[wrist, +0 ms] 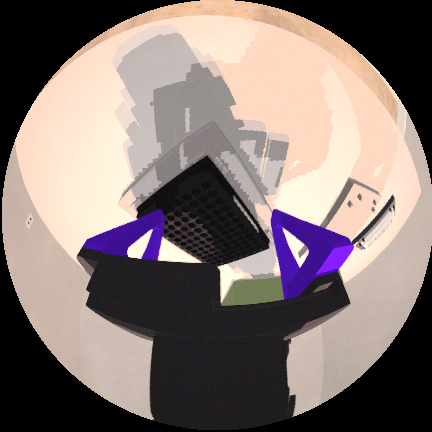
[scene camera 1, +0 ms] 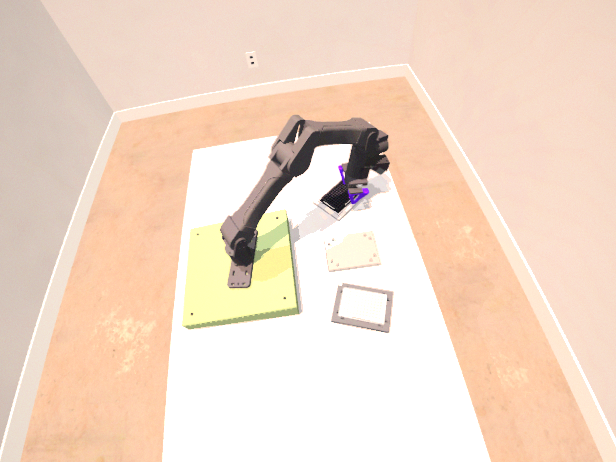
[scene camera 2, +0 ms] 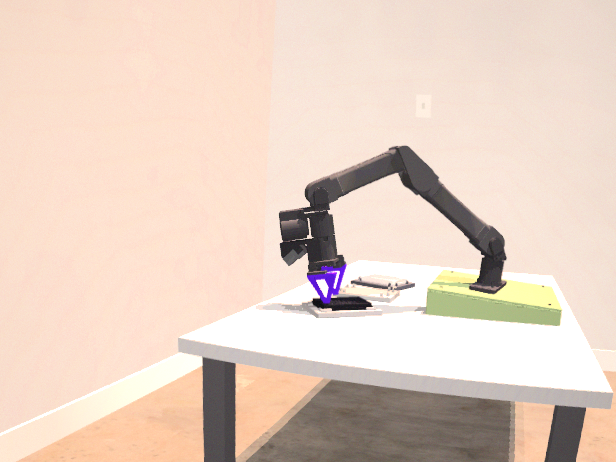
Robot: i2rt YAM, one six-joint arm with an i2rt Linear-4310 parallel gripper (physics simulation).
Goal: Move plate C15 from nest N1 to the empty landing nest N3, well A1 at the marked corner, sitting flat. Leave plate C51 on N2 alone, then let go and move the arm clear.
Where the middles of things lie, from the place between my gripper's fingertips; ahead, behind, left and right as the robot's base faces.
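My gripper: 3 cm past the black perforated plate [wrist: 203, 215], 1 cm above it.
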